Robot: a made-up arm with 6 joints.
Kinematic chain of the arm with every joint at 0, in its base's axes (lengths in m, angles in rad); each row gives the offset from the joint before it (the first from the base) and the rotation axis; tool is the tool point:
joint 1: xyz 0 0 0.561 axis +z
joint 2: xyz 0.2 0 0 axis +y
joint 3: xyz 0 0 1.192 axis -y
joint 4: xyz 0 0 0.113 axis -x
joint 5: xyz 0.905 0 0 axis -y
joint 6: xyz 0.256 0 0 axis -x
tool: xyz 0 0 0
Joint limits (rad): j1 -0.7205..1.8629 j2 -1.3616..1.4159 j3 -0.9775..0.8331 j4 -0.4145..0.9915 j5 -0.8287..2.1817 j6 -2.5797..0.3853
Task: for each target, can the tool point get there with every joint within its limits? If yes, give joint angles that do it. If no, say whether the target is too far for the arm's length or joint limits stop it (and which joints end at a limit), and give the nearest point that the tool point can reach.
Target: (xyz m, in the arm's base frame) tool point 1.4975 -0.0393 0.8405
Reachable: yes | joints -0.0943 0.4265 -0.5537 0.7752 0.6051 -1.6998
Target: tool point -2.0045 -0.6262 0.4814
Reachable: no: joint limits stop it (at a limit: joint 2, joint 3) | nearest point -1.6263 -0.5080 1.2495 | short by 0.864 m
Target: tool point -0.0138 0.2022 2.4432
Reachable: yes | joints 0.7148 -0.3935 0.3834 0.7365 1.9171 -1.3487
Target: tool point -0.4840 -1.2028 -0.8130
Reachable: no: joint limits stop it (at a limit: joint 1, joint 2, joint 4, joint 5) | nearest point 0.5101 -0.6579 -0.1761 | short by 1.300 m
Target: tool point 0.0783 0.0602 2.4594
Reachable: yes | joints 0.9634 -0.6462 0.0930 -0.1700 0.7631 -0.9202
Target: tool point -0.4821 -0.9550 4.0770
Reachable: no: too far | nearest point -0.2564 -0.5078 2.6900 | short by 1.475 m
